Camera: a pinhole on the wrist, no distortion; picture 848 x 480 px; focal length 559.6 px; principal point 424.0 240.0 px. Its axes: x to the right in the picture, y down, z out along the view. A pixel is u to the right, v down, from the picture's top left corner.
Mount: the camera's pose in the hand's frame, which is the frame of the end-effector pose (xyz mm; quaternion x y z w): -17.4 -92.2 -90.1 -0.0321 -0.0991 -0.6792 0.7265
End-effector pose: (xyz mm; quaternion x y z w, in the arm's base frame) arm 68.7 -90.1 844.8 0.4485 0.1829 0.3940 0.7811
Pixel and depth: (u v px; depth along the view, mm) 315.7 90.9 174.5
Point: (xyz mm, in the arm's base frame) 75.8 -202.8 850.3
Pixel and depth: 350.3 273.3 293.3
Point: 171.0 -221.2 944.2
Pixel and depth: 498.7 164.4 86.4
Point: 82.9 -142.0 765.0
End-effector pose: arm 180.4 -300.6 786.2 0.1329 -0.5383 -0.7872 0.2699
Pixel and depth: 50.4 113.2 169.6
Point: 232.8 -228.8 842.4
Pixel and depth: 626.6 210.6 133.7
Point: 151.8 -210.7 695.7
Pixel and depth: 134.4 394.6 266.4
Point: 114.9 -221.9 935.1
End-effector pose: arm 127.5 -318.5 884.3 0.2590 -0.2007 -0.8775 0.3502
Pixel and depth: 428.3 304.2 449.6
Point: -82.0 -243.0 1161.1
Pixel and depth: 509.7 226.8 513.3
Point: -117.8 -138.8 1201.5
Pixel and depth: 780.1 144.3 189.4
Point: 6.2 -134.2 898.7
